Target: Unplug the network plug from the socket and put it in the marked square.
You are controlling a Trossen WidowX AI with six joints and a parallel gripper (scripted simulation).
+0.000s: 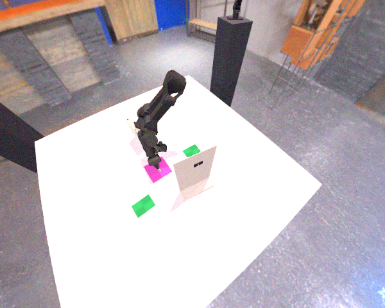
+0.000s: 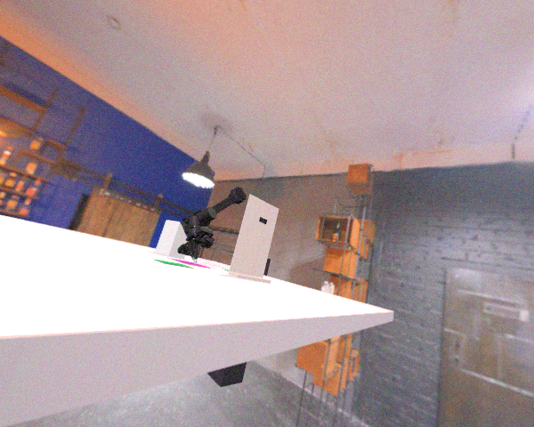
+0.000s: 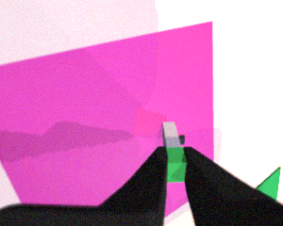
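My gripper tip is now right at the green network plug. The rest, counted from my gripper tip: upright panel 18 cm ahead, 14 cm to the left, 12 cm above; then magenta square 1 cm behind, 2 cm below.
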